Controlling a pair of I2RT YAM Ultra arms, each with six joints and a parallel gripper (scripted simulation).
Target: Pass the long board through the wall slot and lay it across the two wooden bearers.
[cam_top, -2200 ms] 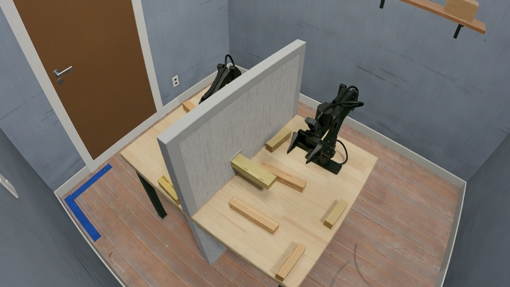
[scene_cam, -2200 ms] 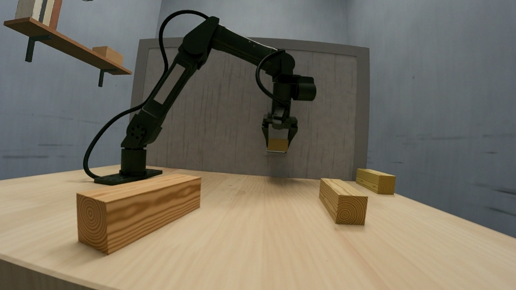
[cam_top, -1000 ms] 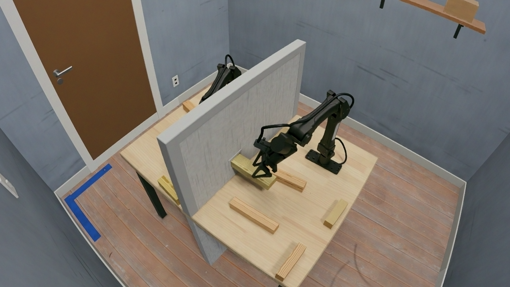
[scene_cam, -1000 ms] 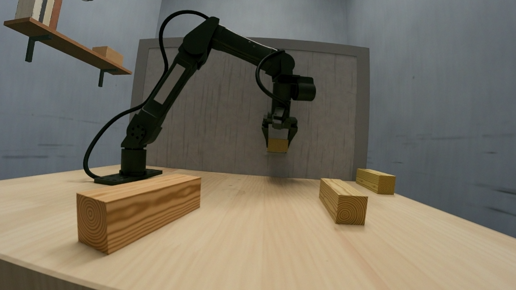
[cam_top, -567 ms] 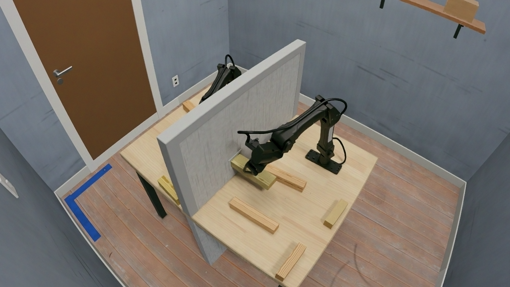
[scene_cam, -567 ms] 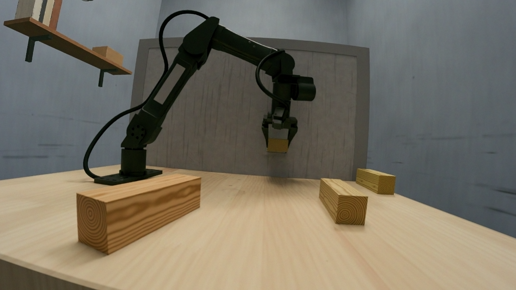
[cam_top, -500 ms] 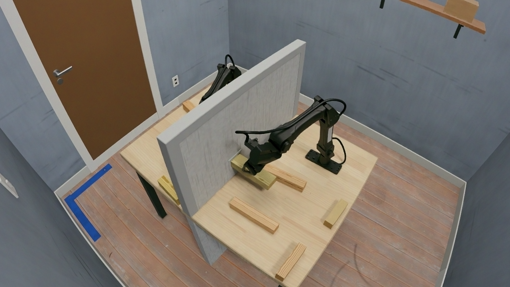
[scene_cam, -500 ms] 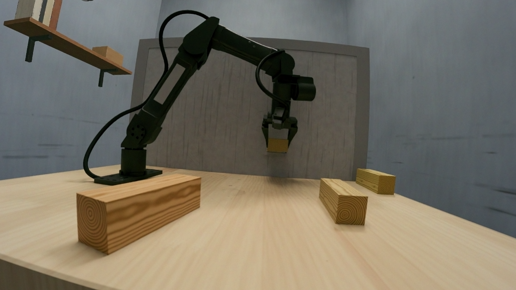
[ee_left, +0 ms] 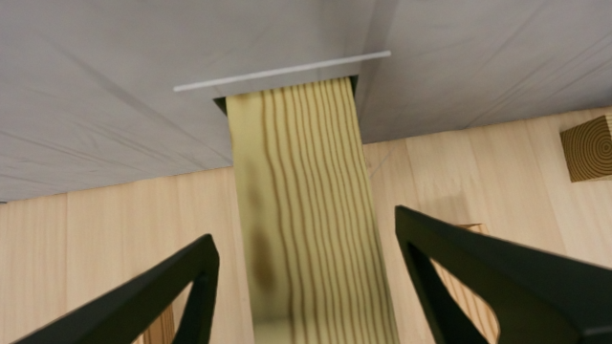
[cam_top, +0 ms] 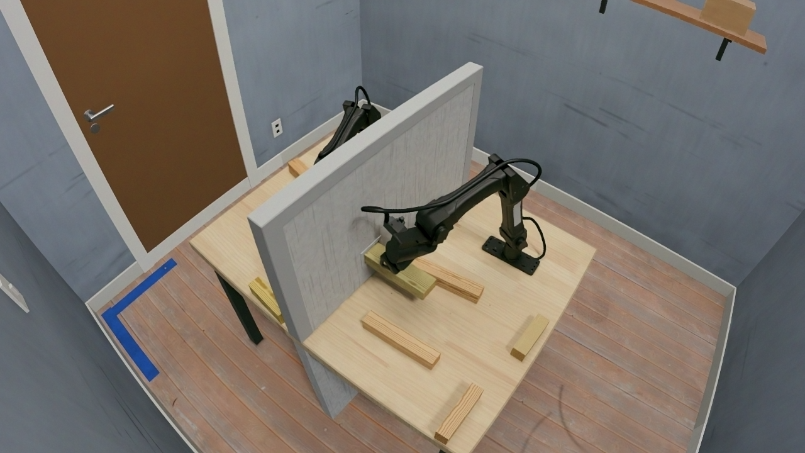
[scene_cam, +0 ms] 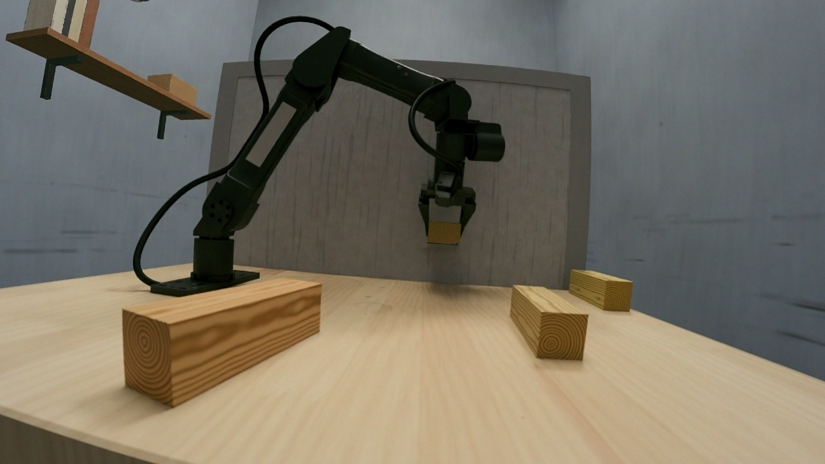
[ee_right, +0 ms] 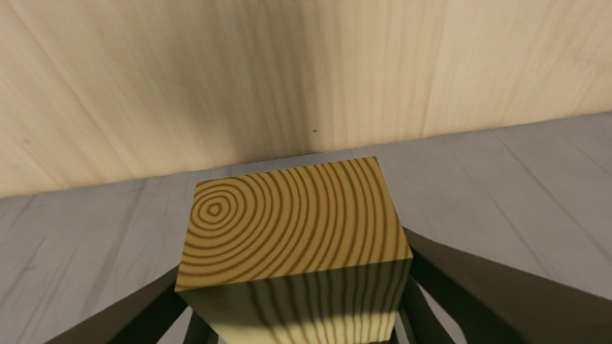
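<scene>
Right now my left hand is 4 cm above the long pale board and 3 cm to the left of it. Round my left hand: wooden bearer 16 cm to the left, 13 cm ahead, 12 cm below; thick block 59 cm to the right, 14 cm behind, 12 cm below.
</scene>
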